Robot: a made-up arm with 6 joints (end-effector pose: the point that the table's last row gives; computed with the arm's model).
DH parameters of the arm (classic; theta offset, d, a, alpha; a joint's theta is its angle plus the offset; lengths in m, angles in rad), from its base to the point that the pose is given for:
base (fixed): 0 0 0 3.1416
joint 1: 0 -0.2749 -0.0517 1.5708
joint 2: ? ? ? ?
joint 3: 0 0.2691 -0.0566 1.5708
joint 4: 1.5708 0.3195 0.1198 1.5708
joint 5: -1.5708 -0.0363 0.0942 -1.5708
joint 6: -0.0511 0 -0.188 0
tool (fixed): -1.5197 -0.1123 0 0
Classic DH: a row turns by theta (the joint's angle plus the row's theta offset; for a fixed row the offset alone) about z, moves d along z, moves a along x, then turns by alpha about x.
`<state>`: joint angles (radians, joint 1 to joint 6).
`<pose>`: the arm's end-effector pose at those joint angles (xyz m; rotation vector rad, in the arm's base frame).
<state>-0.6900 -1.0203 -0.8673 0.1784 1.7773 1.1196</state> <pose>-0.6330 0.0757 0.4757 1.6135 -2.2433 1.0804</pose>
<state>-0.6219 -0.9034 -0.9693 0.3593 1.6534 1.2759</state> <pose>-0.6612 0.1367 0.5153 1.0219 -2.4065 1.0414</pose>
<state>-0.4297 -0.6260 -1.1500 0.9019 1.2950 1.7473</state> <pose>-0.6825 0.4233 0.6236 -0.6335 -2.1345 1.1361</pose>
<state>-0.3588 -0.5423 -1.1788 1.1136 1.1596 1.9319</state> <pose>-0.6390 0.5535 0.6366 -1.1622 -1.8134 1.2052</pose>
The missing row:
joint 2: 0 0.6308 0.1 1.5708
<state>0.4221 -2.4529 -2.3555 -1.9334 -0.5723 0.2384</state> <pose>0.3618 0.8721 -0.0611 1.1602 -0.9992 1.0040</pose>
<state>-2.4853 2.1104 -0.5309 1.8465 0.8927 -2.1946</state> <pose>-0.4355 -0.4888 0.3719 -0.5096 0.0604 0.3632</pose>
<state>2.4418 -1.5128 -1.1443 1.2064 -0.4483 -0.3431</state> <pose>0.5721 -0.2775 -0.0739 1.2928 0.8507 0.7065</pose>
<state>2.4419 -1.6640 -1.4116 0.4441 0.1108 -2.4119</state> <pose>0.7513 -0.4502 0.2525 -0.8871 1.6187 -0.3273</pose>
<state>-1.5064 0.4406 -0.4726 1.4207 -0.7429 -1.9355</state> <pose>-0.3981 -0.0335 0.3353 1.0085 -0.9642 -1.0110</pose>
